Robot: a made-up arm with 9 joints. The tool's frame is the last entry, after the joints.
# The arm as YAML. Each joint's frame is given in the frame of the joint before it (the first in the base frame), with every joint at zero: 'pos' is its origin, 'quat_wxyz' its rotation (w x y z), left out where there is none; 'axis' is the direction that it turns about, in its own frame. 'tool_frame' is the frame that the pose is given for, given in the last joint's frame.
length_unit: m
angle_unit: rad
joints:
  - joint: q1
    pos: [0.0, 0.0, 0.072]
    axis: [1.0, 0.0, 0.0]
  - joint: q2
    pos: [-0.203, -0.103, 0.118]
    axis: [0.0, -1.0, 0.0]
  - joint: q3
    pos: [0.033, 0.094, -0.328]
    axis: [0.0, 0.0, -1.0]
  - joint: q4
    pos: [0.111, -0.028, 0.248]
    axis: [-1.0, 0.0, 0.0]
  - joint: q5
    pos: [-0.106, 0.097, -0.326]
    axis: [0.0, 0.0, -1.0]
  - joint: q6
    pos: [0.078, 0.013, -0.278]
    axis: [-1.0, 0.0, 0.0]
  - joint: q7
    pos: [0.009, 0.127, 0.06]
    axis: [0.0, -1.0, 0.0]
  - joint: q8
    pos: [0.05, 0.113, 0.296]
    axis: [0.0, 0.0, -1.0]
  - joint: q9
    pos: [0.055, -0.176, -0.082]
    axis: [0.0, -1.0, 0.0]
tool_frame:
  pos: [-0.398, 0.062, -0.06]
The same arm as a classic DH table. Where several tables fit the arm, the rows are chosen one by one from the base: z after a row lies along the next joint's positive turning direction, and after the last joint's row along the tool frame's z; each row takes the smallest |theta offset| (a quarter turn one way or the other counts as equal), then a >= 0, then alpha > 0; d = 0 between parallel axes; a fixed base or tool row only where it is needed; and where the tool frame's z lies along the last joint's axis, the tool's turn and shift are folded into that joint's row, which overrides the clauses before.
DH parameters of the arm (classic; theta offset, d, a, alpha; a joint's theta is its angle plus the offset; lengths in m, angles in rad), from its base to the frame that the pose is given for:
base (fixed): 1.5708 0.0720 0.0000 1.5708
q1: 1.5708 -0.2030 0.1180 -1.5708
q2: -1.5708 0.0090 0.0330 1.5708
q3: 1.5708 0.0800 0.0280 -1.5708
q4: 0.0000 -0.0050 -0.0970 1.5708
q5: 0.0000 0.6040 -0.0130 -1.5708
q6: 1.5708 -0.0870 0.0600 1.5708
q7: -1.5708 -0.2400 0.0500 1.5708
q8: 0.0000 -0.2140 0.0550 -1.5708
q9: 0.0000 0.1140 -0.3980 -1.5708
tool (fixed): 0.0000 -0.0600 0.0000 0.0000

